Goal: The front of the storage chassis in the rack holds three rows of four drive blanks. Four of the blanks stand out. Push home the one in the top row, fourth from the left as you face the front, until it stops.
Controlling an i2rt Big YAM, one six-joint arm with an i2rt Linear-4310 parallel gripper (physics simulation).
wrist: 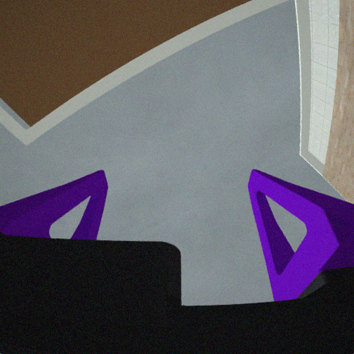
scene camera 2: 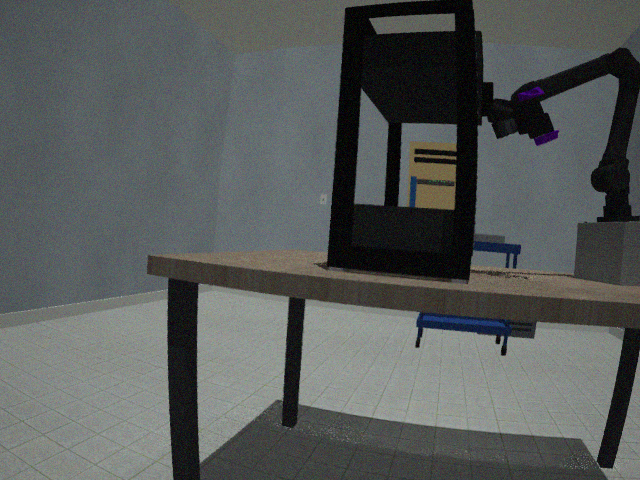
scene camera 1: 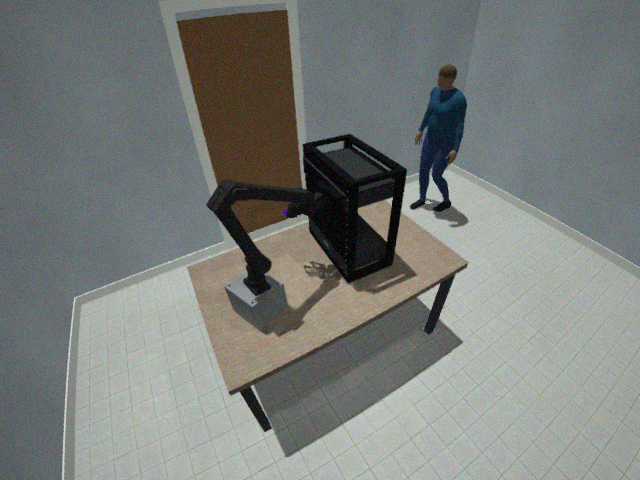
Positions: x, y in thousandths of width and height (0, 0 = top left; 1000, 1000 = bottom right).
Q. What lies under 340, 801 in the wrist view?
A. My gripper.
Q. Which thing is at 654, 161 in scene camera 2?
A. A black rack.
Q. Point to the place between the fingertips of my gripper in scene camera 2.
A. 860, 234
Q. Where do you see a black rack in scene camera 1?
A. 545, 374
